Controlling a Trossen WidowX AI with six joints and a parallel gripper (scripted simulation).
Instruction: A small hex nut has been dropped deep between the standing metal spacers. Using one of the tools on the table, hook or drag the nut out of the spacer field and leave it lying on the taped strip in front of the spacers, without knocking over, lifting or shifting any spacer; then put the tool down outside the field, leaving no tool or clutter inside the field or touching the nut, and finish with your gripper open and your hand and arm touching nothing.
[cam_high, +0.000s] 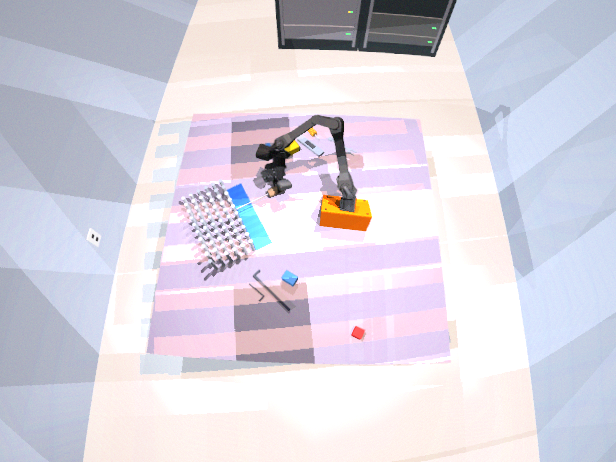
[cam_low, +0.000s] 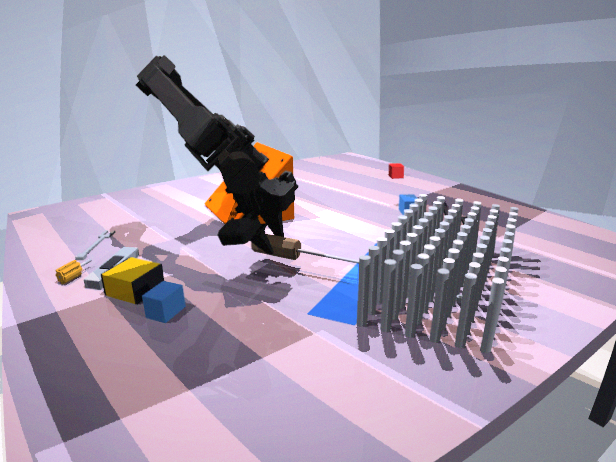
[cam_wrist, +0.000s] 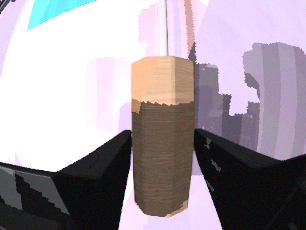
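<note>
The blue taped strip lies 110 mm ahead of my gripper tip, 140 mm to the left of it and 40 mm below it. Round my gripper tip: hook tool: 80 mm ahead, 70 mm to the left; then red cube: 480 mm behind, 580 mm to the left, 20 mm below; then yellow block: 270 mm to the right, 10 mm below.
</note>
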